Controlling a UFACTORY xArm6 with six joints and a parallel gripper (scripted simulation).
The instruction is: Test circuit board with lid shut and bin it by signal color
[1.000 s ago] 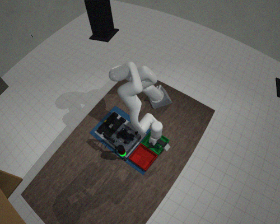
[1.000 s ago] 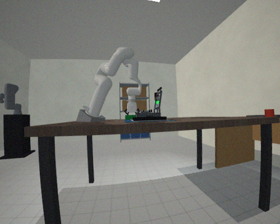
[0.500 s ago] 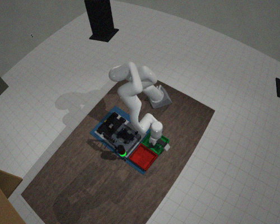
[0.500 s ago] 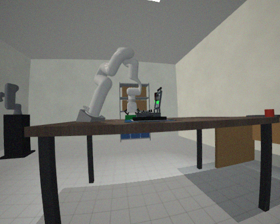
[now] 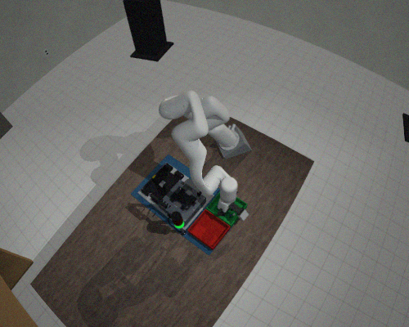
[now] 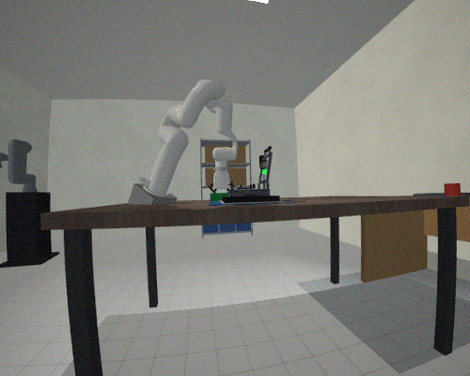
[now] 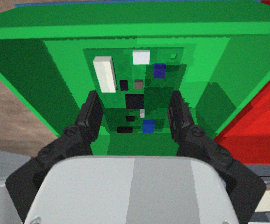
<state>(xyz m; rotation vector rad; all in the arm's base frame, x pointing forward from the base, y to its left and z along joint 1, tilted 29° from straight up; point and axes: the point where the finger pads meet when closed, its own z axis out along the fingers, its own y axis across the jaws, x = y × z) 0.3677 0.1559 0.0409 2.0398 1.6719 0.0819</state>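
My gripper is now 10 mm above the green bin. The rest, counted from my hand: red bin (150 mm ahead, 40 mm to the right, 10 mm below); then black latch block (10 mm ahead, 150 mm to the right, 70 mm above); then green circuit board (10 mm below).
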